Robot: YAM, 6 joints.
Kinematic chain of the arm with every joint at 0, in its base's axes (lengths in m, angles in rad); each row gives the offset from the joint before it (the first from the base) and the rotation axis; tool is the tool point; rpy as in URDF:
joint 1: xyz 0 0 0.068 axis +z
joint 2: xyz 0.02 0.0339 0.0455 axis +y
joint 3: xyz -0.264 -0.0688 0 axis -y
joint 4: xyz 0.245 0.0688 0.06 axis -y
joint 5: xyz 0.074 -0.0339 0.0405 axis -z
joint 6: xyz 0.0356 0 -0.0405 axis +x
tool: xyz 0 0 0 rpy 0 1.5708 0
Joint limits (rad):
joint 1: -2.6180..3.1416
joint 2: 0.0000..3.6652
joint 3: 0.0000..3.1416
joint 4: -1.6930..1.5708
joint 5: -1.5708..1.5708
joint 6: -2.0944..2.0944
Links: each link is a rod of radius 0.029 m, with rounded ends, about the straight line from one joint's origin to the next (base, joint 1, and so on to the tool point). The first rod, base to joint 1, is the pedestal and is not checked.
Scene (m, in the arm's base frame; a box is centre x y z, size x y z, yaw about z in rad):
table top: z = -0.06
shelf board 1: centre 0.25 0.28 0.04 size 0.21 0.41 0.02 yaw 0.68
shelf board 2: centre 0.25 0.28 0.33 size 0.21 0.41 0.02 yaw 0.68
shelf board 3: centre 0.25 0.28 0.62 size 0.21 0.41 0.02 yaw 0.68
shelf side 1: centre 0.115 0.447 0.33 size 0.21 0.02 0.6 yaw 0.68
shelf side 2: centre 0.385 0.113 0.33 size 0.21 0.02 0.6 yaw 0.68
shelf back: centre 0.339 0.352 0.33 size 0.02 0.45 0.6 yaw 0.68
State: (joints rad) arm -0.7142 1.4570 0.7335 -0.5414 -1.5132 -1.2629
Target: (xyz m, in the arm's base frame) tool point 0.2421 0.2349 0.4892
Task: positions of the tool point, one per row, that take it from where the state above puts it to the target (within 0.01 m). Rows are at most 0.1 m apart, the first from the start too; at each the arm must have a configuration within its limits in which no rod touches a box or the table.
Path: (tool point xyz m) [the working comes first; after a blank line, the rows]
Joints at the target: 0.6666 1.5952 1.7952 -0.1470 -1.3731 -1.2629
Straight joint move there: touches shelf board 2, shelf side 2.

1: 0.2398 -0.0743 0.2444
2: 0.2479 -0.0068 0.3080
3: 0.2212 0.0580 0.3727
4: 0.1637 0.1019 0.4345
5: 0.0884 0.1106 0.4892
6: 0.1380 0.1495 0.5019
7: 0.1899 0.1915 0.5022
8: 0.2421 0.2349 0.4892

